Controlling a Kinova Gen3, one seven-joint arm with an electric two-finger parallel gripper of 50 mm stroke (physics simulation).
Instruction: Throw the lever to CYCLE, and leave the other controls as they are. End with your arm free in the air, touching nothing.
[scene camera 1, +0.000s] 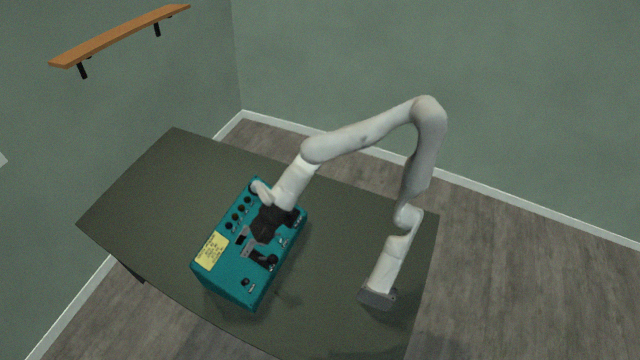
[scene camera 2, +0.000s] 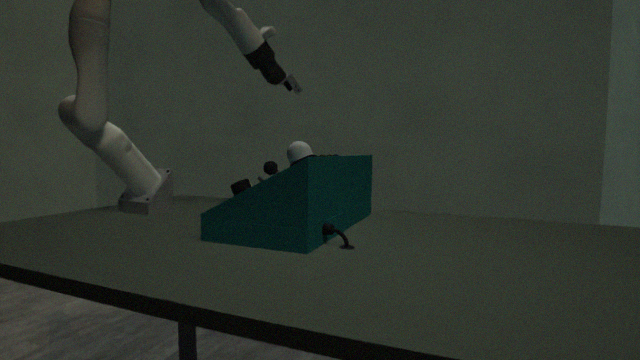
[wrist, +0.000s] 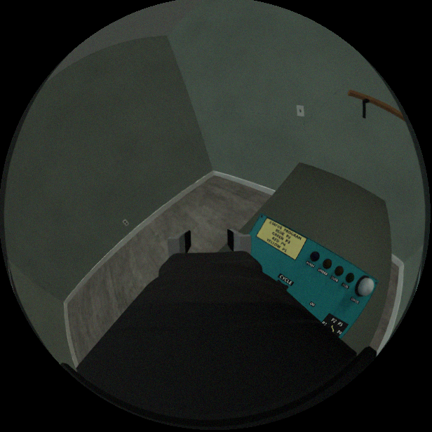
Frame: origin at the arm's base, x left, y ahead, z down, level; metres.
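Seen in the pictures: gripper, fingertip midpoint: (scene camera 1: 240, 250) (scene camera 2: 295, 90); arm's base, origin of the base link: (scene camera 1: 378, 287) (scene camera 2: 147, 184).
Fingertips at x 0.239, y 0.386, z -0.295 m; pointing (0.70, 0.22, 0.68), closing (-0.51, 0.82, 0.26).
Note:
Offsets run from my fingertips to a thing's top centre. "spot": to the spot under its first point.
A teal control box (scene camera 1: 227, 274) (scene camera 2: 340, 200) (wrist: 311, 291) with a sloping face stands on the table. Its lever, a black ball knob @(dz +0.214, dx -0.115, dy +0.021 m) (scene camera 1: 272, 259) (scene camera 2: 270, 167) on a dark slot, shows in scene camera 1 at the slot's end nearer the box's low front edge. The CYCLE label (wrist: 285, 279) shows in the wrist view, beside the top of a dark plate; the lever's knob is hidden there behind the gripper body. My gripper (scene camera 1: 245, 242) (scene camera 2: 294, 85) (wrist: 208, 237) is open and empty, high above the box, touching nothing.
A yellow note @(spot: dz +0.211, dx -0.010, dy +0.194 m) (scene camera 1: 212, 250) (wrist: 281, 238), a row of dark round lamps and a white dome @(spot: dz +0.186, dx -0.363, dy +0.241 m) (scene camera 2: 300, 152) (wrist: 365, 286) are on the box's upper part. A small black knob @(dz +0.240, dx +0.007, dy +0.030 m) (scene camera 1: 245, 282) and a toggle (scene camera 1: 283, 242) flank the lever. A black hooked cable @(spot: dz +0.357, dx -0.311, dy +0.312 m) (scene camera 2: 342, 236) is behind the box.

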